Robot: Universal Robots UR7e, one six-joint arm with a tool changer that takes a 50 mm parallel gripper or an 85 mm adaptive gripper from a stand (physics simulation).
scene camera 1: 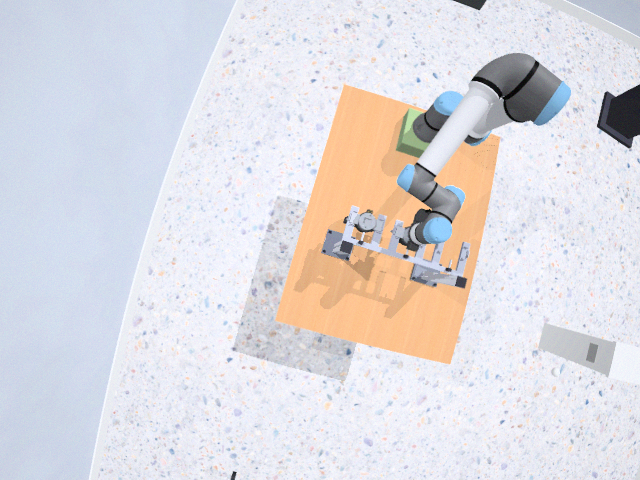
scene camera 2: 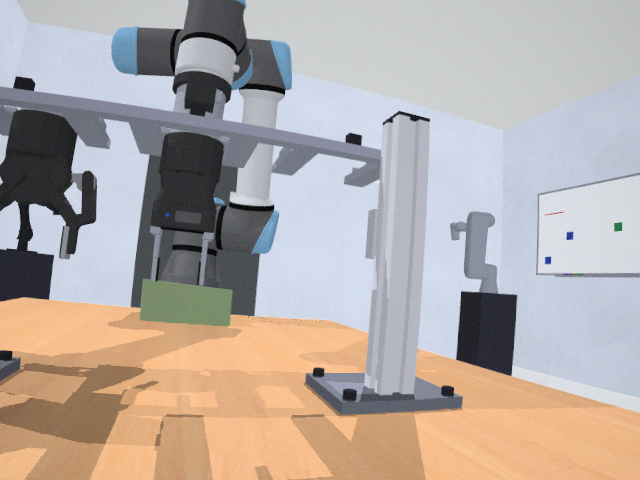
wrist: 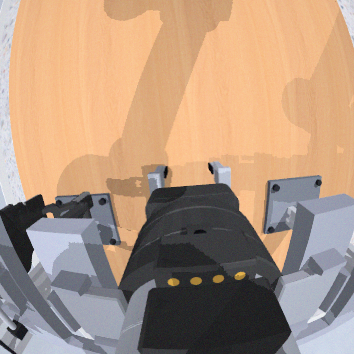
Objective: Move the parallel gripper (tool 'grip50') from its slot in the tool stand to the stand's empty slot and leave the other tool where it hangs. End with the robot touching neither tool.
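Observation:
There is a parallel gripper [scene camera 2: 190,165] that I can see, and the wrist view shows me the parallel gripper [wrist: 194,235] too. I also see a tool stand [wrist: 71,256].

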